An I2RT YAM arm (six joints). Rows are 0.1 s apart.
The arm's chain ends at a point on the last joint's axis. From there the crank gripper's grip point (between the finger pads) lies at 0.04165 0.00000 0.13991 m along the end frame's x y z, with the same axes.
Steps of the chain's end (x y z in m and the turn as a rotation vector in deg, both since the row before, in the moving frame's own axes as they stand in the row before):
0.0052 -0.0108 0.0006 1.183 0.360 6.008
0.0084 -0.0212 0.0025 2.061 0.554 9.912
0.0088 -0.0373 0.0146 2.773 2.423 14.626
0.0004 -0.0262 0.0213 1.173 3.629 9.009
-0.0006 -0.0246 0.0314 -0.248 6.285 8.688
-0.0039 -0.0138 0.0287 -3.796 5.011 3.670
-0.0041 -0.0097 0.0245 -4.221 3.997 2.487
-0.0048 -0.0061 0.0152 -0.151 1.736 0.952
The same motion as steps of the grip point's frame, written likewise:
0.0060 -0.0093 0.0004 1.183 0.360 6.008
0.0096 -0.0189 0.0021 2.061 0.554 9.912
0.0141 -0.0327 0.0128 2.773 2.423 14.626
0.0088 -0.0218 0.0184 1.173 3.629 9.009
0.0139 -0.0166 0.0260 -0.248 6.285 8.688
0.0078 -0.0016 0.0241 -3.796 5.011 3.670
0.0053 0.0025 0.0208 -4.221 3.997 2.487
-0.0006 -0.0050 0.0139 -0.151 1.736 0.952

